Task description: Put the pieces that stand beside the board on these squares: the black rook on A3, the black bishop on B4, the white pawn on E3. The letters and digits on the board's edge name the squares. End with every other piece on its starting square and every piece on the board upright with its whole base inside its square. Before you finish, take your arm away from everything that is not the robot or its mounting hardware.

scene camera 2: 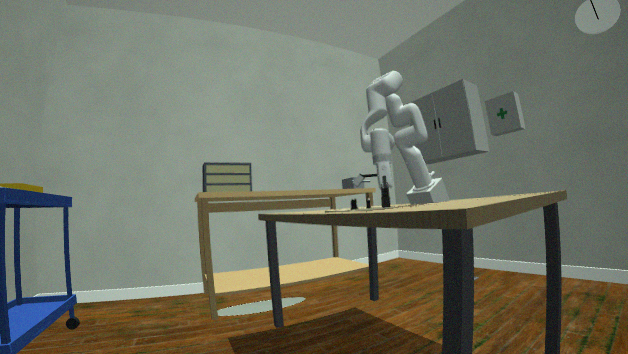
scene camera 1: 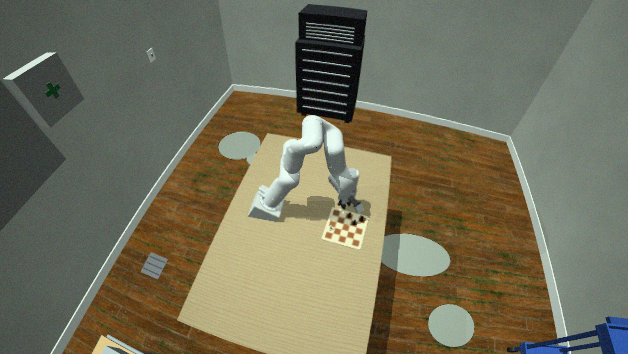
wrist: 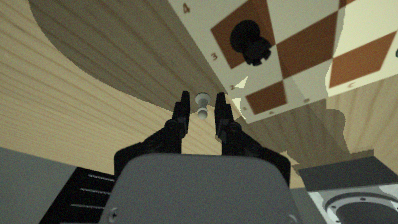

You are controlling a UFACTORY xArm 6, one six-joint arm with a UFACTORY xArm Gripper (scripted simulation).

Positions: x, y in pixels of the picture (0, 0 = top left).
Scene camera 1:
chessboard: 343, 232
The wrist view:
my gripper: 202, 101
chessboard: 313, 57
